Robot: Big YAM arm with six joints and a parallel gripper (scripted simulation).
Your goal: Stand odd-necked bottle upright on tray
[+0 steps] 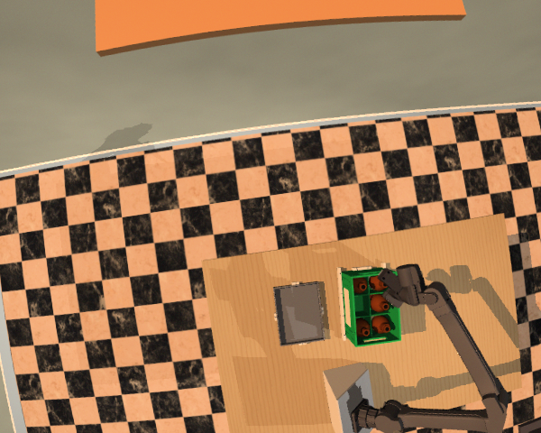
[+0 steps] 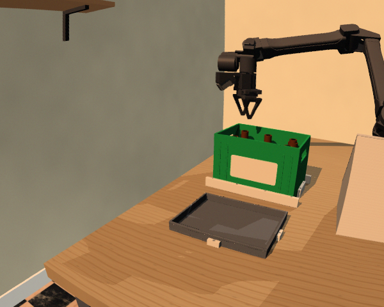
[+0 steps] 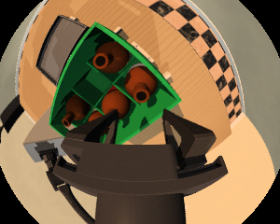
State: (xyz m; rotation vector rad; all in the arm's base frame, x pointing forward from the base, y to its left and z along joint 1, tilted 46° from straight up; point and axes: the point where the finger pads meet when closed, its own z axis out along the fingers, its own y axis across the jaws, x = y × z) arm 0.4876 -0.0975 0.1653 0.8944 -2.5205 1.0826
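My hand is 80 mm past the green crate, 50 mm to the right of it and 140 mm above it. From my hand the other things lie so: dark grey tray 80 mm behind, 340 mm to the left, 210 mm below.
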